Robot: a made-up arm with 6 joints. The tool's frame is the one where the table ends. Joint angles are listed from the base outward.
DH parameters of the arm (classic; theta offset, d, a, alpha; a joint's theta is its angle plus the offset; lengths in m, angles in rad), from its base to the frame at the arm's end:
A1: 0 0.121 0 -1.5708
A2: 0.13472 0 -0.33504 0
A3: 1.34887 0 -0.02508 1.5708
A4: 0 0.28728 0 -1.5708
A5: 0 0 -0.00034 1.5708
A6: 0 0.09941 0 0
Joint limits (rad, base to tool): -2.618..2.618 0..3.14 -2.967..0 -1.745..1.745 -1.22..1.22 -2.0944..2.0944
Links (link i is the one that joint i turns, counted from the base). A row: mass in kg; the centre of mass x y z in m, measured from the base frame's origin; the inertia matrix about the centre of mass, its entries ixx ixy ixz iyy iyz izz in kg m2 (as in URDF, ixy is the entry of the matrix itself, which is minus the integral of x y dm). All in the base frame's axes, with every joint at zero. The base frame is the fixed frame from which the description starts. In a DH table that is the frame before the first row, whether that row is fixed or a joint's. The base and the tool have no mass.
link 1: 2.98; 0.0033 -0.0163 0.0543; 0.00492 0 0 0.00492 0 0.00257
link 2: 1.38; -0.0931 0.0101 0.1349; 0.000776 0 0.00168 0.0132 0 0.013
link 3: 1.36; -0.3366 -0.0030 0.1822; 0.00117 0 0 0.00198 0 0.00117
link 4: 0.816; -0.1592 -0.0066 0.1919; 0.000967 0 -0.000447 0.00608 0 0.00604
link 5: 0.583; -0.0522 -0.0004 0.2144; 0.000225 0 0 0.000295 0 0.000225
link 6: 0.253; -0.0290 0.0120 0.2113; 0.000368 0 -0.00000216 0.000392 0 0.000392
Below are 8 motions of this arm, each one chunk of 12 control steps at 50 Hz.
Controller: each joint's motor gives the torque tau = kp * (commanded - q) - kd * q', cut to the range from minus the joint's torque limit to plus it. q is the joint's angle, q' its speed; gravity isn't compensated. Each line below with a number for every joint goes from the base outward.
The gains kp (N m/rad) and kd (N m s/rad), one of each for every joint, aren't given. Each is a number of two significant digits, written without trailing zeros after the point. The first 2 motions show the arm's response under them.
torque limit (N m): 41 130 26 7.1 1.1 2.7
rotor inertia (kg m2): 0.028 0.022 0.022 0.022 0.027 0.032
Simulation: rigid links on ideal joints. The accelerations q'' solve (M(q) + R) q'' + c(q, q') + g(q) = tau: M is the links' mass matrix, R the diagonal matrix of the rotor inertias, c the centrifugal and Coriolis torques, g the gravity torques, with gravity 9.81 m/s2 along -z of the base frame. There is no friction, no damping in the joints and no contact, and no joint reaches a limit. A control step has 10 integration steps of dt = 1/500 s. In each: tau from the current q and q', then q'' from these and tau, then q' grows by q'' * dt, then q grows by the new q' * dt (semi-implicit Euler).
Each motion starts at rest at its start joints. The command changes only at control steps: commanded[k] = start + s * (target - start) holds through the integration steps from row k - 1 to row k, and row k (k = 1, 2, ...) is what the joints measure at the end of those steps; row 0 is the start. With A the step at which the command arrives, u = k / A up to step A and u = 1 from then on. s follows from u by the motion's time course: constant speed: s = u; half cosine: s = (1 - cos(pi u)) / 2; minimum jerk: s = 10 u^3 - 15 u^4 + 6 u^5; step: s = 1 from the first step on.
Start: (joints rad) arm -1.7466 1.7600 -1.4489 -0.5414 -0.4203 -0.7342
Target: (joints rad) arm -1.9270 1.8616 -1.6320 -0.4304 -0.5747 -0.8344
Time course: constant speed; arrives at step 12
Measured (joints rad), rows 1 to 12:
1: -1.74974 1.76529 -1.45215 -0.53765 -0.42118 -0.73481
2: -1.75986 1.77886 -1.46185 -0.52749 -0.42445 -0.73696
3: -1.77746 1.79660 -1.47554 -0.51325 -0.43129 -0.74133
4: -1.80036 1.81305 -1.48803 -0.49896 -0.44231 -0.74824
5: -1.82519 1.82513 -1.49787 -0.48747 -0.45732 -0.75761
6: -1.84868 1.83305 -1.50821 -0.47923 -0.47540 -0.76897
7: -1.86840 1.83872 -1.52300 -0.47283 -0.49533 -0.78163
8: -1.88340 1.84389 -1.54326 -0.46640 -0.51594 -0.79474
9: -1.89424 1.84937 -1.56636 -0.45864 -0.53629 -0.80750
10: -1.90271 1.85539 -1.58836 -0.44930 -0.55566 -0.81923
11: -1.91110 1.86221 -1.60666 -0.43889 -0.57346 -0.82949
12: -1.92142 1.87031 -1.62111 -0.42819 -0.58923 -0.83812
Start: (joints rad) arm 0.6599 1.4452 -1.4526 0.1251 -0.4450 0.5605
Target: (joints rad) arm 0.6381 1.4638 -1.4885 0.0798 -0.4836 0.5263
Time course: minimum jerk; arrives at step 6
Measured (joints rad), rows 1 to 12:
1: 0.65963 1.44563 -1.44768 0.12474 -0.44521 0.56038
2: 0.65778 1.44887 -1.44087 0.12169 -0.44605 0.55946
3: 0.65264 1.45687 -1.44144 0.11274 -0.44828 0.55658
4: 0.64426 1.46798 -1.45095 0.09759 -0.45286 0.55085
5: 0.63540 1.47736 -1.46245 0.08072 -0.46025 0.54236
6: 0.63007 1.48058 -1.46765 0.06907 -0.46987 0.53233
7: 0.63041 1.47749 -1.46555 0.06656 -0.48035 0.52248
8: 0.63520 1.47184 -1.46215 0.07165 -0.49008 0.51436
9: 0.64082 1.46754 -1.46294 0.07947 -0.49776 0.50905
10: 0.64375 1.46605 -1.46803 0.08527 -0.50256 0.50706
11: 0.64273 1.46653 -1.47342 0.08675 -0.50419 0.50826
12: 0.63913 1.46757 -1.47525 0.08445 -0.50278 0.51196
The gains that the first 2 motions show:
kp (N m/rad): 250 640 170 39 10 14
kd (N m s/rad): 1.5 5.9 1.4 0.45 0.11 0.29
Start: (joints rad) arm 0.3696 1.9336 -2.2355 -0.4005 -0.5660 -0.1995
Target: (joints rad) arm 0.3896 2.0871 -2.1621 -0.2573 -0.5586 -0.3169
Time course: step
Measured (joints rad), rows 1 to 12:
1: 0.37214 1.97376 -2.27186 -0.35965 -0.56605 -0.20971
2: 0.37835 2.04064 -2.28091 -0.28140 -0.56819 -0.23469
3: 0.38636 2.09492 -2.20662 -0.21651 -0.57252 -0.26804
4: 0.39439 2.13677 -2.09988 -0.19305 -0.57559 -0.30351
5: 0.40091 2.17112 -2.02314 -0.20865 -0.57369 -0.33575
6: 0.40476 2.18969 -1.98985 -0.24138 -0.56589 -0.36061
7: 0.40532 2.18565 -1.99158 -0.26798 -0.55364 -0.37547
8: 0.40254 2.16629 -2.03687 -0.27652 -0.53901 -0.37955
9: 0.39703 2.13628 -2.10675 -0.26936 -0.52576 -0.37377
10: 0.38993 2.09919 -2.16912 -0.25688 -0.51777 -0.36029
11: 0.38281 2.06413 -2.20983 -0.24884 -0.51714 -0.34212
12: 0.37751 2.04185 -2.22992 -0.24917 -0.52399 -0.32260

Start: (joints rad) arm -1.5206 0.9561 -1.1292 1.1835 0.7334 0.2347
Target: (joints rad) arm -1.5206 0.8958 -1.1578 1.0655 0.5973 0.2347
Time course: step
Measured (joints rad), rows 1 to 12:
1: -1.52108 0.93767 -1.11993 1.14648 0.72423 0.23527
2: -1.52141 0.90247 -1.11155 1.07636 0.69929 0.23593
3: -1.52082 0.87368 -1.12206 1.02038 0.66278 0.23560
4: -1.51982 0.86295 -1.14934 1.00424 0.62080 0.23412
5: -1.51930 0.86787 -1.17581 1.02501 0.57923 0.23218
6: -1.51966 0.87922 -1.18380 1.06094 0.54334 0.23069
7: -1.52056 0.88962 -1.16877 1.08826 0.51745 0.23018
8: -1.52131 0.89665 -1.14082 1.09436 0.50439 0.23062
9: -1.52146 0.90073 -1.11568 1.08154 0.50518 0.23156
10: -1.52112 0.90243 -1.10456 1.06168 0.51885 0.23250
11: -1.52071 0.90171 -1.10955 1.04733 0.54262 0.23310
12: -1.52053 0.89851 -1.12498 1.04476 0.57239 0.23334

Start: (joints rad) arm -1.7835 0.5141 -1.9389 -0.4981 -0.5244 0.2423
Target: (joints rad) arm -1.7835 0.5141 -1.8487 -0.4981 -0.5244 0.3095
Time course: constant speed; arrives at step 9
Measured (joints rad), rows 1 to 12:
1: -1.78348 0.50897 -1.92997 -0.49795 -0.52448 0.24300
2: -1.78346 0.50025 -1.91606 -0.49776 -0.52451 0.24541
3: -1.78346 0.49428 -1.90802 -0.49781 -0.52435 0.25013
4: -1.78348 0.49254 -1.90548 -0.49811 -0.52414 0.25728
5: -1.78353 0.49311 -1.90138 -0.49850 -0.52414 0.26654
6: -1.78359 0.49427 -1.89105 -0.49874 -0.52444 0.27729
7: -1.78363 0.49588 -1.87559 -0.49868 -0.52493 0.28873
8: -1.78364 0.49833 -1.85891 -0.49834 -0.52536 0.30007
9: -1.78360 0.50139 -1.84378 -0.49783 -0.52554 0.31066
10: -1.78351 0.50503 -1.83471 -0.49732 -0.52527 0.31938
11: -1.78341 0.50824 -1.83328 -0.49692 -0.52449 0.32509
12: -1.78331 0.50915 -1.83628 -0.49677 -0.52339 0.32738

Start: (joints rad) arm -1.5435 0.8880 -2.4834 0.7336 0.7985 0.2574
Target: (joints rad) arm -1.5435 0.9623 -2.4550 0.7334 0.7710 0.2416
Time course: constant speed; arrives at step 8
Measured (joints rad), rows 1 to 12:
1: -1.54350 0.88786 -2.48367 0.73362 0.79843 0.25708
2: -1.54349 0.88997 -2.48724 0.73385 0.79803 0.25616
3: -1.54341 0.89567 -2.49214 0.73441 0.79685 0.25461
4: -1.54329 0.90400 -2.49261 0.73511 0.79452 0.25254
5: -1.54319 0.91443 -2.48680 0.73555 0.79096 0.25005
6: -1.54318 0.92699 -2.47696 0.73541 0.78631 0.24729
7: -1.54331 0.94122 -2.46586 0.73467 0.78088 0.24437
8: -1.54353 0.95586 -2.45508 0.73359 0.77505 0.24141
9: -1.54377 0.96707 -2.44261 0.73238 0.76943 0.23868
10: -1.54396 0.97268 -2.43117 0.73121 0.76487 0.23646
11: -1.54402 0.97354 -2.42703 0.73039 0.76205 0.23494
12: -1.54395 0.97058 -2.43204 0.73025 0.76125 0.23423

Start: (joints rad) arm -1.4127 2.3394 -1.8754 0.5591 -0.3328 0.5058
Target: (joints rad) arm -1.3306 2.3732 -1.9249 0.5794 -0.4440 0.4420
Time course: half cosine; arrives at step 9
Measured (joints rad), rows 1 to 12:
1: -1.41246 2.34343 -1.87531 0.55921 -0.33315 0.50565
2: -1.41115 2.35279 -1.87378 0.55980 -0.33477 0.50475
3: -1.40748 2.36475 -1.87102 0.56128 -0.33895 0.50212
4: -1.40013 2.37705 -1.86927 0.56382 -0.34704 0.49681
5: -1.38822 2.38797 -1.87091 0.56724 -0.36005 0.48829
6: -1.37173 2.39612 -1.87667 0.57114 -0.37828 0.47665
7: -1.35167 2.40058 -1.88529 0.57497 -0.40103 0.46273
8: -1.33011 2.40112 -1.89439 0.57819 -0.42648 0.44801
9: -1.30994 2.39828 -1.90154 0.58036 -0.45179 0.43441
10: -1.29425 2.39353 -1.90597 0.58132 -0.47368 0.42379
11: -1.28545 2.38913 -1.90894 0.58135 -0.48939 0.41735
12: -1.28470 2.38672 -1.91139 0.58095 -0.49723 0.41547

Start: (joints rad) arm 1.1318 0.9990 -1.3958 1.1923 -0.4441 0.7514
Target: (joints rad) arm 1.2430 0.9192 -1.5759 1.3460 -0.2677 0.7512
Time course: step
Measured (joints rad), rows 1 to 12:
1: 1.19000 0.98568 -1.42092 1.23536 -0.43599 0.75060
2: 1.27743 0.95639 -1.48861 1.31832 -0.41134 0.74876
3: 1.30565 0.92088 -1.57133 1.38862 -0.36914 0.74719
4: 1.27155 0.88669 -1.63673 1.41596 -0.31536 0.74733
5: 1.22614 0.86048 -1.66562 1.40027 -0.25977 0.74906
6: 1.20797 0.85038 -1.66054 1.36317 -0.21069 0.75119
7: 1.22252 0.86061 -1.63434 1.33046 -0.17431 0.75282
8: 1.25089 0.88680 -1.59799 1.31723 -0.15391 0.75379
9: 1.26619 0.91831 -1.55873 1.32333 -0.14932 0.75421
10: 1.25686 0.94385 -1.52323 1.33820 -0.15977 0.75404
11: 1.23709 0.95624 -1.49946 1.34980 -0.18348 0.75336
12: 1.22794 0.95451 -1.49483 1.35215 -0.21669 0.75244

